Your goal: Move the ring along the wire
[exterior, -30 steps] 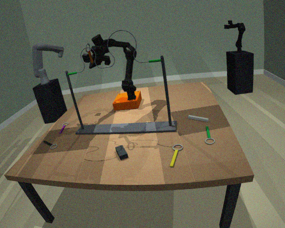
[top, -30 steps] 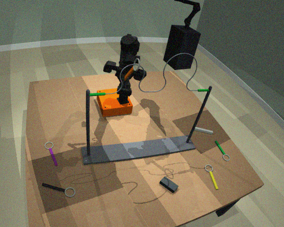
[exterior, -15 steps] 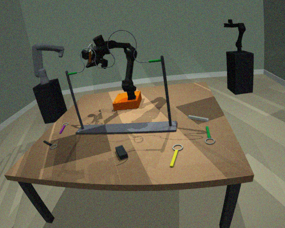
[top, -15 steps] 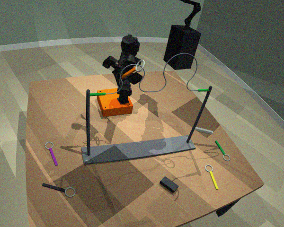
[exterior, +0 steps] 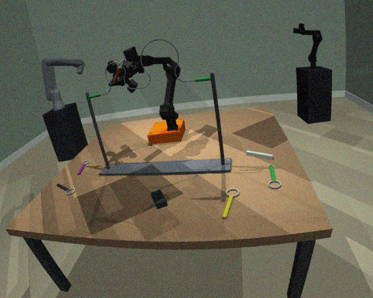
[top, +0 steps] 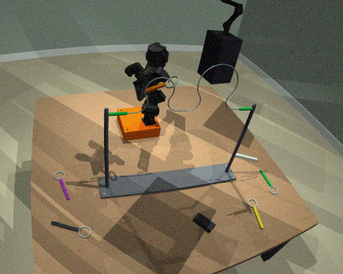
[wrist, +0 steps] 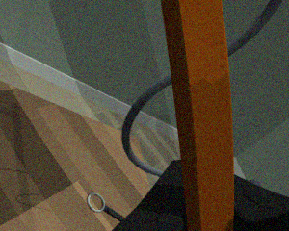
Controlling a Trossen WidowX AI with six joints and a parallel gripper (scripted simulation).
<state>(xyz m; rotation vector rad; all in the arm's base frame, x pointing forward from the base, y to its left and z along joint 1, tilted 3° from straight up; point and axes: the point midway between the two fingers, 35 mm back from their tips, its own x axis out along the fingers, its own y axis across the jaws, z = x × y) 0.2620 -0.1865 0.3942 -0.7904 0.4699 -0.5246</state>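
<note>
The ring with orange handle is 20 mm ahead of my gripper tip, 70 mm to the left of it and 60 mm above it. Round my gripper tip: yellow-handled ring: 380 mm ahead, 460 mm to the left, 430 mm below; then black-handled ring: 160 mm ahead, 320 mm to the right, 430 mm below; then dark block: 320 mm ahead, 190 mm to the left, 420 mm below.
</note>
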